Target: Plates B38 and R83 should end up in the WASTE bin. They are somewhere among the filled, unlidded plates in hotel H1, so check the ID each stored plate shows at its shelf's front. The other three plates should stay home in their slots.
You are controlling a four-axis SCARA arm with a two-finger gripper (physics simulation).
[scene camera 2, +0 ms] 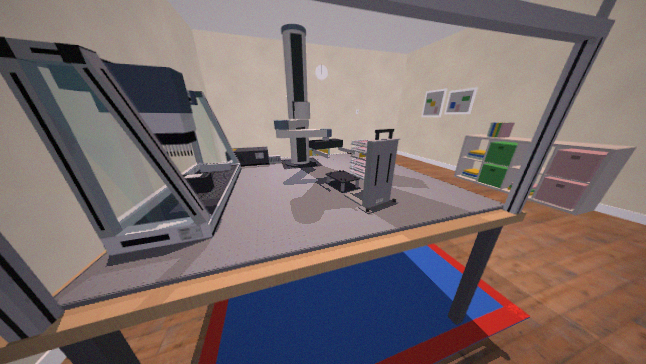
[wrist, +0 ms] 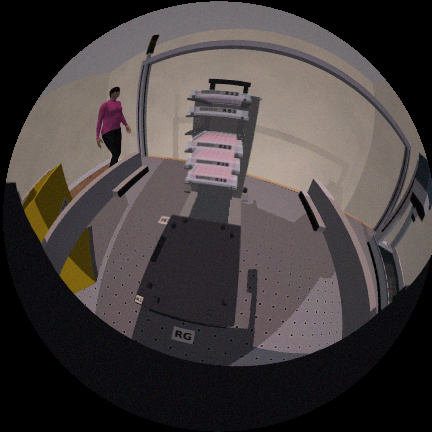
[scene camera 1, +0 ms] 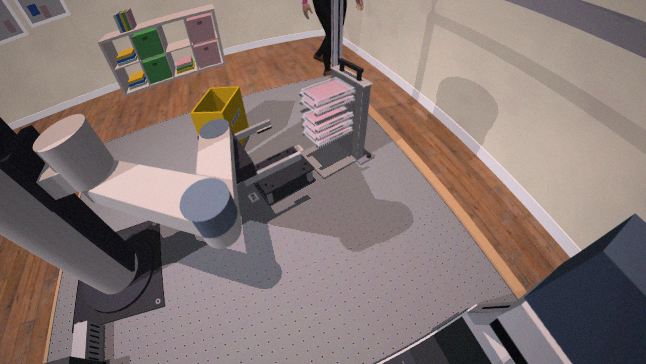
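Pixels of known places: gripper, between the fingertips: (scene camera 2: 341,154) (wrist: 222,167) (scene camera 1: 283,137); arm's base, origin of its link: (scene camera 2: 300,164) (scene camera 1: 120,272).
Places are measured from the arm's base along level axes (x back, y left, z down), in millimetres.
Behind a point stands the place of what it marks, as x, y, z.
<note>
Hotel H1 (scene camera 1: 363,120) @(-834, 118, -175) (scene camera 2: 380,172) @(-837, 177, -168) (wrist: 251,135) @(-819, 120, -196) is a grey rack holding pink-filled, unlidded plates on its shelves. In the wrist view, the top plate (wrist: 220,96) @(-680, 152, -267) and second plate (wrist: 220,112) @(-681, 149, -242) sit above a bare shelf; the third plate (wrist: 215,143) @(-682, 152, -193), fourth plate (wrist: 214,159) @(-685, 152, -166) and fifth plate (wrist: 212,176) @(-683, 152, -137) sit below it. Their front labels face the camera, but the IDs are too small to read surely. My gripper (scene camera 1: 282,138) @(-592, 111, -197) (wrist: 222,167) @(-592, 111, -197) is open and empty, facing the hotel from a distance. The yellow WASTE bin (scene camera 1: 235,102) @(-498, 384, -183) (wrist: 50,195) @(-476, 344, -185) stands beside the left finger.
A low black stand (scene camera 1: 287,182) @(-574, 69, -71) (scene camera 2: 343,176) @(-587, 128, -73) (wrist: 195,270) @(-558, 120, -73) lies between the gripper and hotel, near an RG label (wrist: 183,335) @(-468, 103, -13). A large dark blue machine (scene camera 1: 595,280) @(-698, -482, -477) (scene camera 2: 150,95) @(-778, -525, -433) stands across the table. A person (scene camera 1: 327,25) (wrist: 111,117) is behind the table.
</note>
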